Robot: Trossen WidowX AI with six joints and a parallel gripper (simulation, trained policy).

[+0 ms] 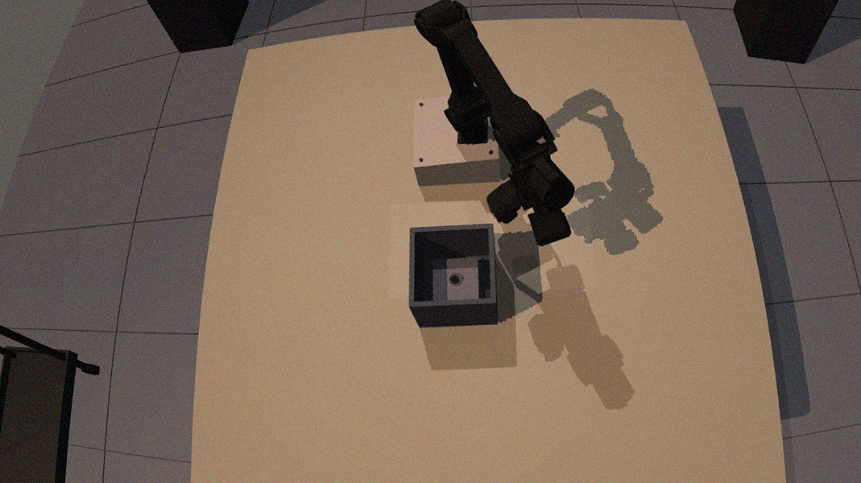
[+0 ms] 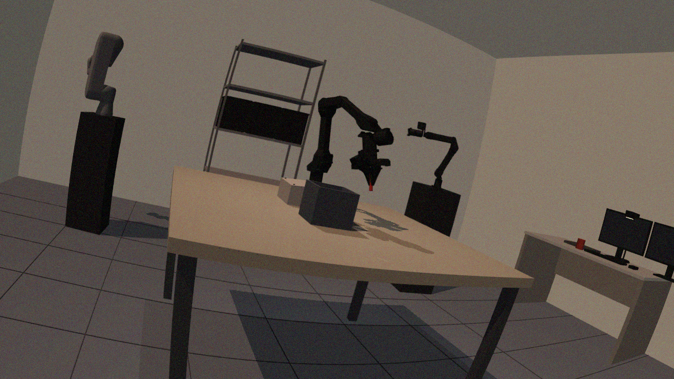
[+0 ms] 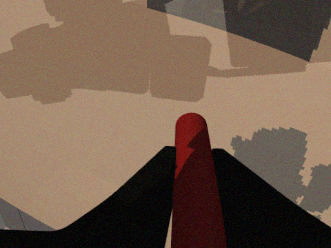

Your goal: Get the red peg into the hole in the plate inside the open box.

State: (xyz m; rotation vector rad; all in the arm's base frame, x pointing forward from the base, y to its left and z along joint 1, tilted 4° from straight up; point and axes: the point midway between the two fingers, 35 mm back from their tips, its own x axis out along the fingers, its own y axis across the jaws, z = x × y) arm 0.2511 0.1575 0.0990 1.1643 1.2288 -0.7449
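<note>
The pale plate lies 18 cm to the right of my gripper tip, 12 cm below it and 7 cm ahead of it. From my gripper tip the other things lie so: red peg (2 cm above).
</note>
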